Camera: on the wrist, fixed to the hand. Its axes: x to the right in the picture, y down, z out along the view.
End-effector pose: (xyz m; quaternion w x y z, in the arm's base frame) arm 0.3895 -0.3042 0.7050 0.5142 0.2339 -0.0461 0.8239
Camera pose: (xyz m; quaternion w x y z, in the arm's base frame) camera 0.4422 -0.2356 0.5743 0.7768 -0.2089 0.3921 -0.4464
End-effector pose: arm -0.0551 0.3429 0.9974 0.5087 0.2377 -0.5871 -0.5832
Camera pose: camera 0.0254 0.2859 0.8756 0.3970 -0.7350 -0.3943 0.3831
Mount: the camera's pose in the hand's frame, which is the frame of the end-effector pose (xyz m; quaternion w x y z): -0.0190 -0.0993 -0.1197 0.0353 -0.0134 -0.3051 0.9516
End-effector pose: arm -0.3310 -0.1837 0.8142 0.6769 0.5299 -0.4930 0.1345
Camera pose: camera -0.2073 -0.1155 0.7464 0.2474 0.4184 0.7299 -0.4806
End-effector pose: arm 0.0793 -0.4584 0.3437 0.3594 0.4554 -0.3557 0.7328
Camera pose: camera 0.1207 -0.3122 0.3057 0.7870 0.1036 0.5654 -0.2241
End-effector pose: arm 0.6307 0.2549 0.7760 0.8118 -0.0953 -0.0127 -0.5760
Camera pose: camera 0.5205 0.2207 0.6699 0.5716 -0.2021 -0.1497 0.7810
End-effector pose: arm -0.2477 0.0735 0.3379 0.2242 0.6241 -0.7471 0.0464
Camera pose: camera -0.1176 0.1111 0.4167 0.2558 0.6777 0.6892 -0.0146
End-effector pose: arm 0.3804 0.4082 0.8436 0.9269 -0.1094 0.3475 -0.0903
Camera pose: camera 0.2778 0.3008 0.7939 0.2232 0.2868 -0.1652 0.9168
